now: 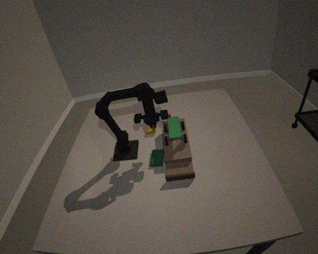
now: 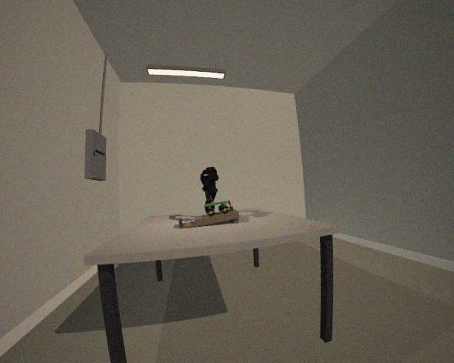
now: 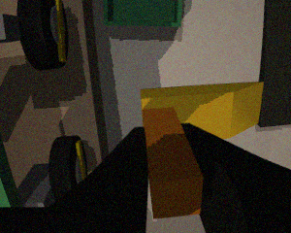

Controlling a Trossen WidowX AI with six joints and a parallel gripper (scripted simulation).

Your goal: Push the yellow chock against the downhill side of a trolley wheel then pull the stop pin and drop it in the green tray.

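Now: gripper tip 110 mm to the right of the red-headed stop pin, 110 mm short of it and 40 mm above it. From my gripper tip the other things lie so: green-topped trolley: 120 mm ahead, 50 mm below; yellow chock: 20 mm behind, 10 mm below; wooden ramp: 120 mm below, 120 mm ahead, 10 mm to the right.
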